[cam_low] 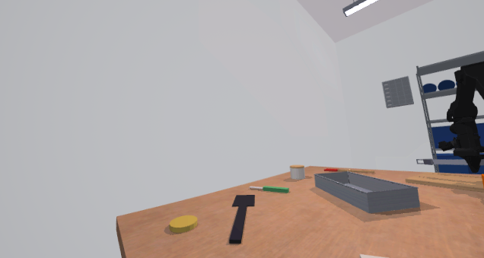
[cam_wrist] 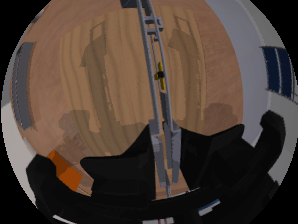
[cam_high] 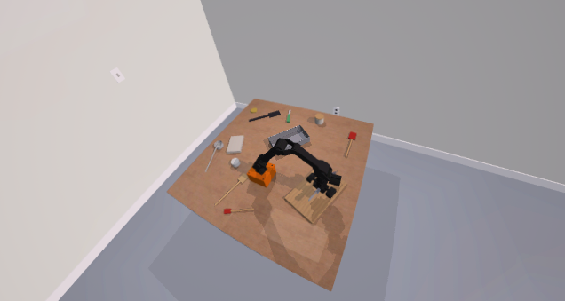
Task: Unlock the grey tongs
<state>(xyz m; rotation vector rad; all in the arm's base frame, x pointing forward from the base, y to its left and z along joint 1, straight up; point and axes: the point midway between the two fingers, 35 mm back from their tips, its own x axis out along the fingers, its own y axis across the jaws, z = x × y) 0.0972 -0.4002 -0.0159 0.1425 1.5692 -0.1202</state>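
My gripper tip is now 3 cm to the right of the wooden board and 4 cm above it. Also, from my gripper tip: grey roasting tin 28 cm ahead, 44 cm to the left, 2 cm below; then red spatula 53 cm ahead, 4 cm below; then jar 62 cm ahead, 34 cm to the left, 1 cm below.
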